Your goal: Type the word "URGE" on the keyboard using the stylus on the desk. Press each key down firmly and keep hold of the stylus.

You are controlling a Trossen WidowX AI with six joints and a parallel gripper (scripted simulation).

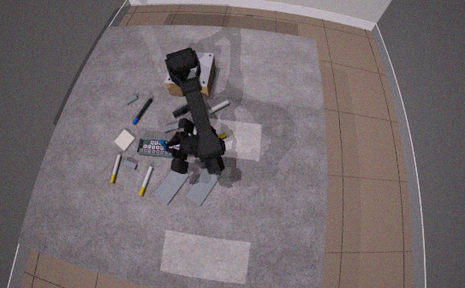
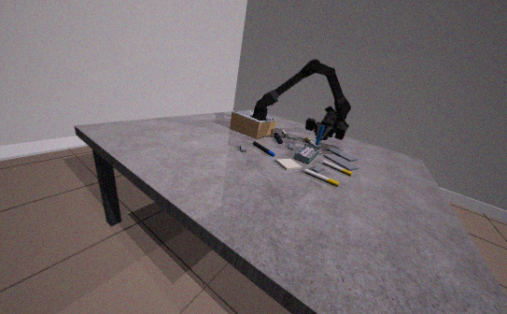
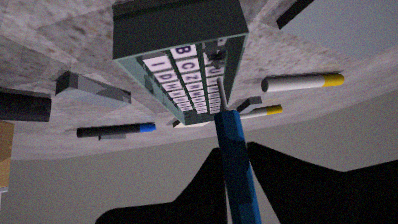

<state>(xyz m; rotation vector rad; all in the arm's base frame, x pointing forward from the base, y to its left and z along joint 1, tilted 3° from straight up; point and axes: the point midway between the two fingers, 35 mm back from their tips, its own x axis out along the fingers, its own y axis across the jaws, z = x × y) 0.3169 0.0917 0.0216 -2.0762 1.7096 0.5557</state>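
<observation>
Now: gripper tip 1 cm above the blue stylus. Also, from my gripper tip: pale pad (23 cm to the right, 7 cm below); grey block (9 cm ahead, 16 cm to the right, 7 cm below).
</observation>
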